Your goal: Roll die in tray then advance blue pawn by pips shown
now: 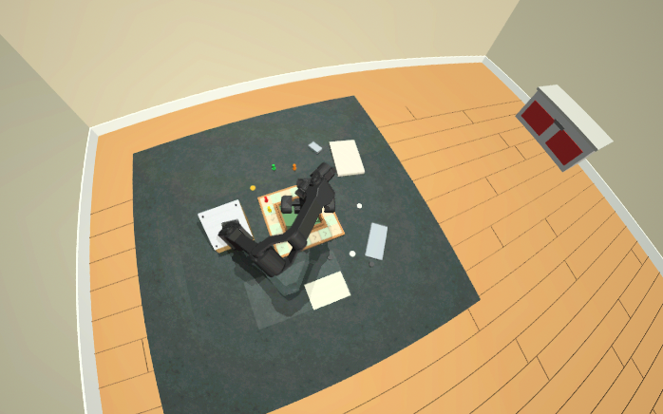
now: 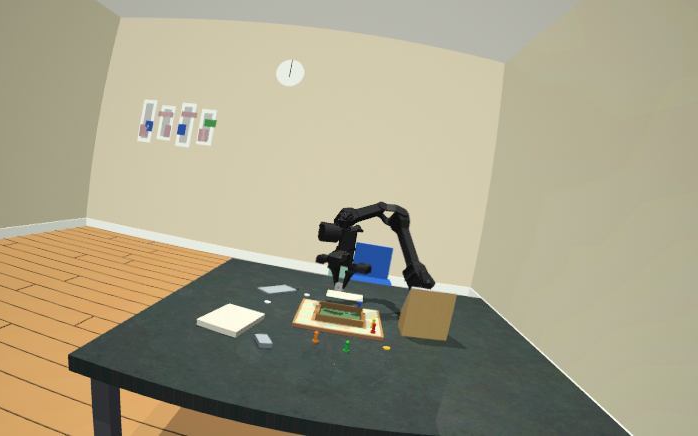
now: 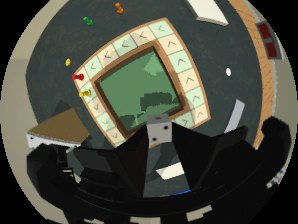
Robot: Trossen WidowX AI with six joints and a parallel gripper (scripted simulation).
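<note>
Now: gripper tip 80 mm past the blue pawn, 70 mm to the left of it and 70 mm above it. The rest, counted from my gripper tip: yellow pawn 130 mm behind, 100 mm to the left, 70 mm below; then green tray 100 mm below, 40 mm to the left, 20 mm behind; then white die right at my gripper tip.
</note>
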